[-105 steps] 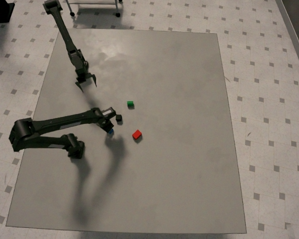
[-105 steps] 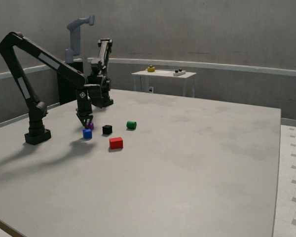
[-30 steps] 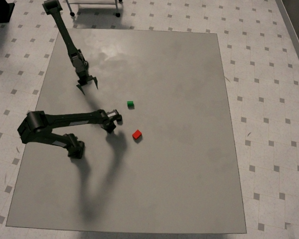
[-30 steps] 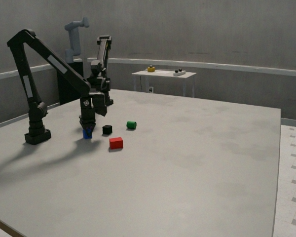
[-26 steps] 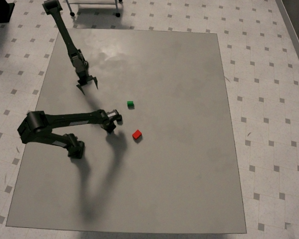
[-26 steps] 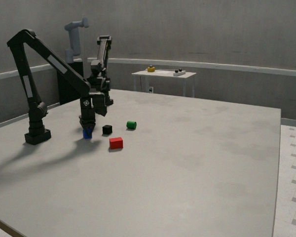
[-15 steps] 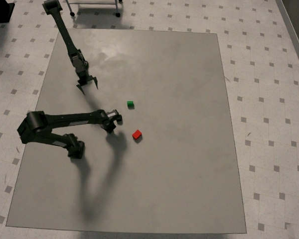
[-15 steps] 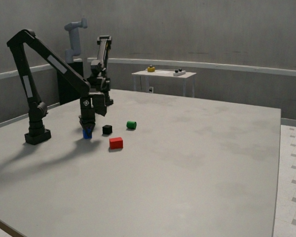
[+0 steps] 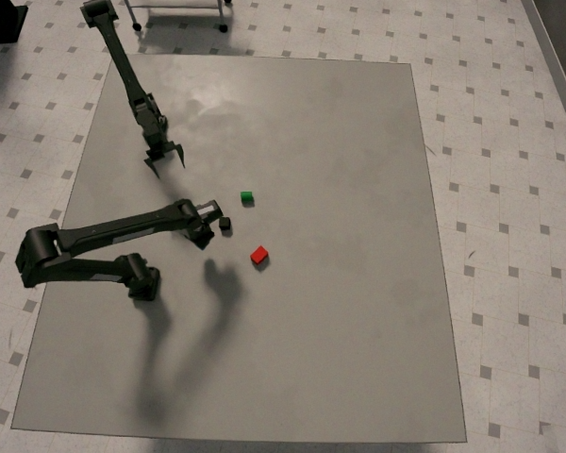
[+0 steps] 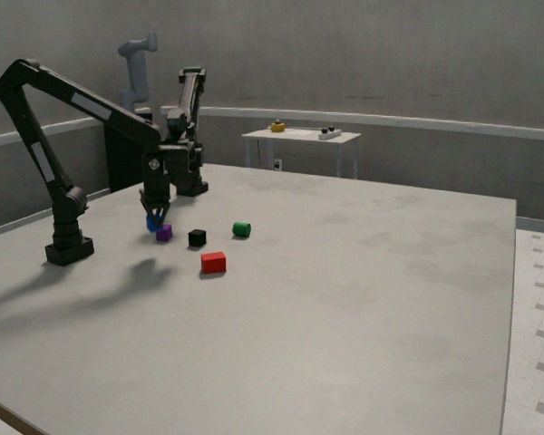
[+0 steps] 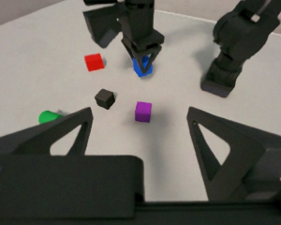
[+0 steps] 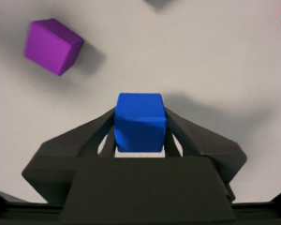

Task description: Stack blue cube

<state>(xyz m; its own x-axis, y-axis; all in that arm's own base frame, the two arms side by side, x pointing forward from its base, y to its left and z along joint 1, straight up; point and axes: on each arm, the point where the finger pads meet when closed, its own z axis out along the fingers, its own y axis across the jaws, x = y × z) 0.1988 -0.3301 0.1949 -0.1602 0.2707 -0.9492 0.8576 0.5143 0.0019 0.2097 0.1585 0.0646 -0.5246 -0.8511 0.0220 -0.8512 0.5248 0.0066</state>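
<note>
My right gripper is now 4 cm past the purple cube, 9 cm to the right of it and 7 cm above it. From my right hand the other things lie so: black cube (8 cm ahead, 9 cm to the left, 7 cm below); then blue cube (right at my right hand); then red block (20 cm ahead, 5 cm to the right, 7 cm below).
</note>
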